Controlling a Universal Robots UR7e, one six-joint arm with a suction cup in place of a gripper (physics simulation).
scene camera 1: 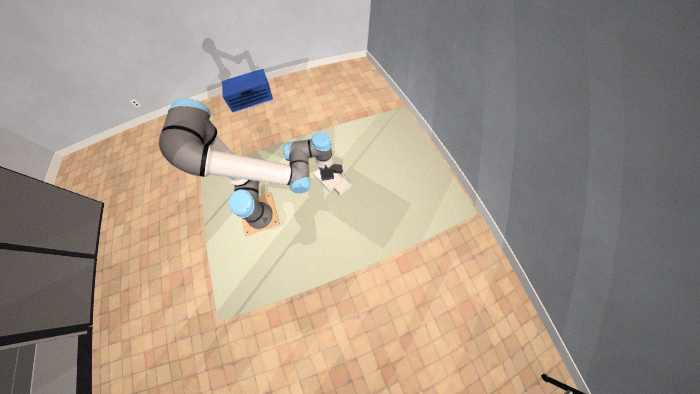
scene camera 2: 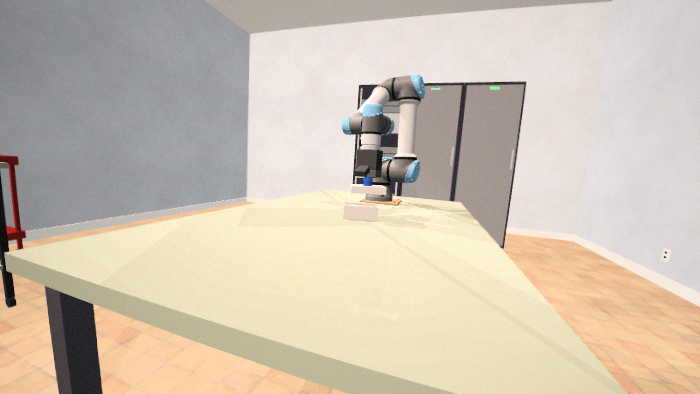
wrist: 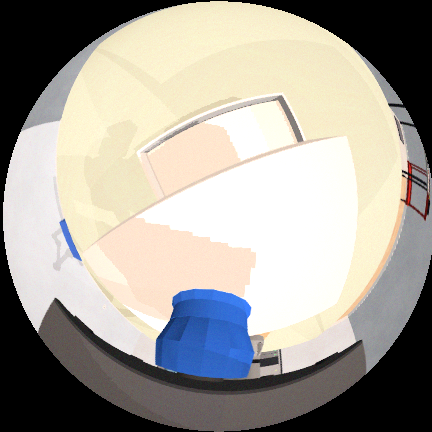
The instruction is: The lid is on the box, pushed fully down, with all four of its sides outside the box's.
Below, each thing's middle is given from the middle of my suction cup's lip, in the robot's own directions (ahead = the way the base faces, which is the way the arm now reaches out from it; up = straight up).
Right now my suction cup is 100 mm above the white box (wrist: 229, 133) and 60 mm short of it. Round my suction cup: white lid (wrist: 278, 229) (20 mm below).
